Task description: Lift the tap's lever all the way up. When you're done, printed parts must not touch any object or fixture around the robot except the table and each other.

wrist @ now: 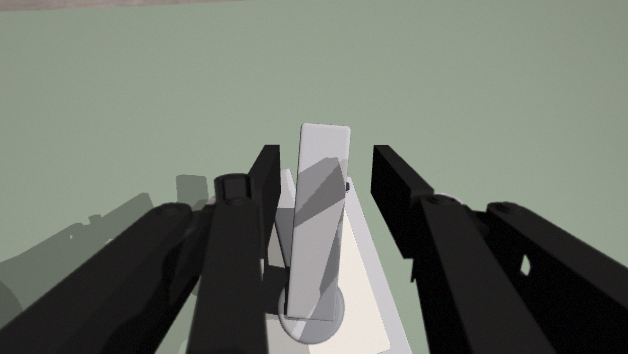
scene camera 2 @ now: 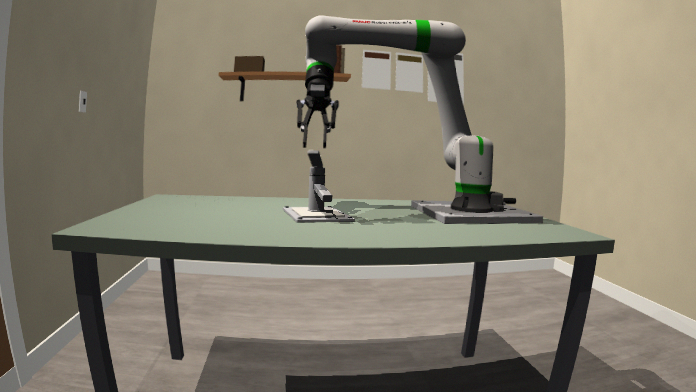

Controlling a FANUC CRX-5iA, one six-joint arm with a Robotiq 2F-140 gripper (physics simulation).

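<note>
The grey tap stands upright on a flat base plate with a cream panel. Its flat lever is tilted steeply up from the top of the tap, its free end highest. The spout sticks out low on the tap's side. My gripper points down, partly open and empty, with its fingertips just above the lever's upper end in the scene view. In the wrist view the lever shows between the two fingers, with a gap on each side.
The tap stands on the green table. The robot's base stands on a grey mounting plate at the right. A wall shelf with a brown box is behind the arm.
</note>
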